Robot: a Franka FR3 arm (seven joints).
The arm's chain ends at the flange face. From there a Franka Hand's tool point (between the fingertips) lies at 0.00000 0.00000 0.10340 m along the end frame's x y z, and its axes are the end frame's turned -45 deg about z.
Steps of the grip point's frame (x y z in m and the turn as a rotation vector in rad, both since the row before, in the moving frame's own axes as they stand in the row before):
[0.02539, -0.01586, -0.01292, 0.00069, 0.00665, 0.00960]
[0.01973, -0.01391, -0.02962, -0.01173, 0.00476, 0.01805]
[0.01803, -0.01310, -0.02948, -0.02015, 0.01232, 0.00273]
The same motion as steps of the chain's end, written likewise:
[0.00630, -0.02863, -0.01292, 0.00519, 0.00421, 0.00960]
[0.00291, -0.02431, -0.02961, -0.00493, 0.01166, 0.01805]
[0.00111, -0.02259, -0.02945, -0.00554, 0.02296, 0.00273]

